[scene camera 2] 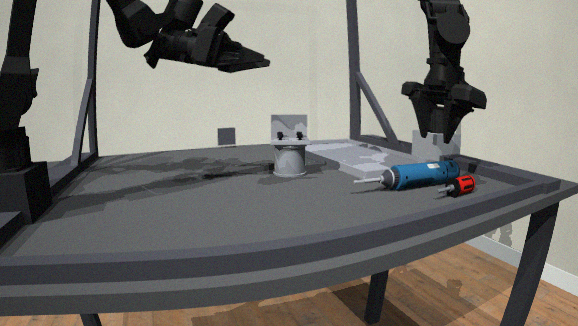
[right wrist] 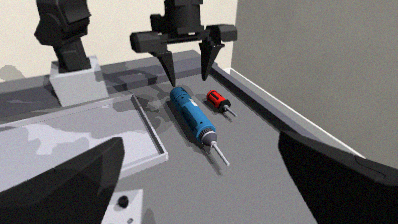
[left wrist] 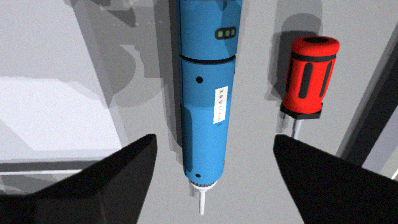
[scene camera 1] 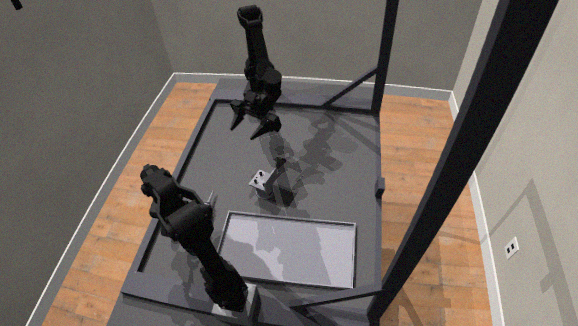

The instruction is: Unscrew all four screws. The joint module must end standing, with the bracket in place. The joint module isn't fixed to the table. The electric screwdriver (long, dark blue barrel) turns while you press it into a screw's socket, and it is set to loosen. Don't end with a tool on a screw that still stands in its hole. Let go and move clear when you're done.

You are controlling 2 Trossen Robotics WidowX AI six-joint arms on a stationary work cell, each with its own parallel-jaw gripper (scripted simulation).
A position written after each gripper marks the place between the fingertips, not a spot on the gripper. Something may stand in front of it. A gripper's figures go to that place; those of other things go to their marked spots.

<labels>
The left gripper (scene camera 2: 434, 140) is 61 cm from the lens. The right gripper (scene camera 2: 267, 61) is 57 cm from the lens.
</labels>
